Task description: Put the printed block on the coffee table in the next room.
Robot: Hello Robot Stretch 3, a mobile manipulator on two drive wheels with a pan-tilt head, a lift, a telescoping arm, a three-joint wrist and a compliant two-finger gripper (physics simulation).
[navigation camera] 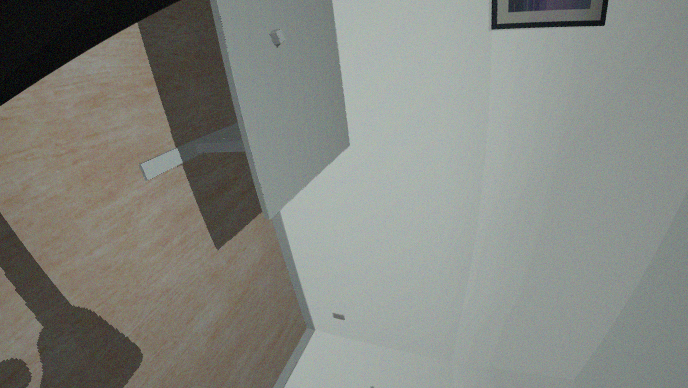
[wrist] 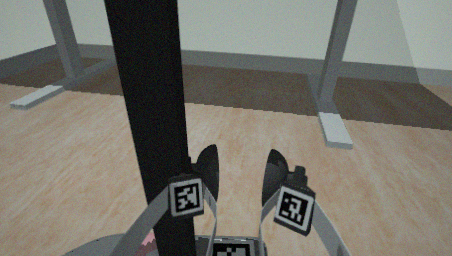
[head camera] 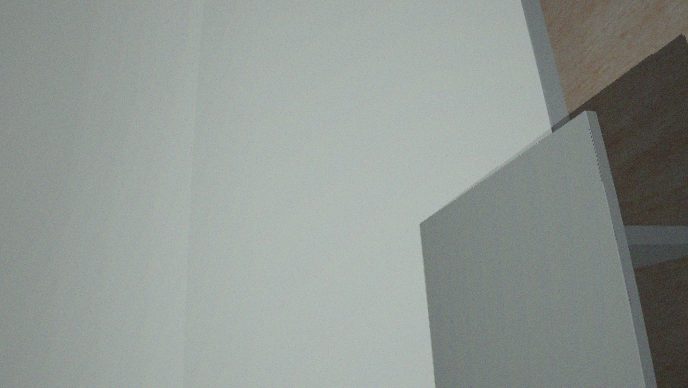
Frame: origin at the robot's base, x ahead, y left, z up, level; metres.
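Where they show: gripper, fingertip midpoint: [wrist: 241, 165].
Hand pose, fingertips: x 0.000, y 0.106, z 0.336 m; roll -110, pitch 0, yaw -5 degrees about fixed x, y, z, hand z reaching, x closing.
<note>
After its pixels a point has its place.
A small pale block [navigation camera: 277, 38] @(y 0.842, x -0.001, z 0.743 m) sits on the grey-white table [head camera: 525, 280] @(y 0.842, x 0.281, z 0.720 m) [navigation camera: 300, 110] @(y 0.900, x 0.264, z 0.720 m) near the top of the navigation view; it is too small there to make out any print. In the head view the near part of the tabletop shows at the lower right, and the block does not show. My gripper [wrist: 241, 165] @(y 0.106, x 0.000, z 0.336 m) is open and empty in the wrist view. It is low, over the wooden floor, in front of the table's legs. A coffee table cannot be made out in these views.
Table feet [navigation camera: 162, 164] [wrist: 336, 131] reach out over the floor; another foot [wrist: 37, 96] is at the left of the wrist view. A black upright post [wrist: 155, 110] stands left of the fingers. A framed picture [navigation camera: 550, 5] @(y 1.421, x 0.027, z 1.650 m) and a wall outlet [navigation camera: 338, 316] @(y 1.079, x 2.200, z 0.402 m) are on the wall.
</note>
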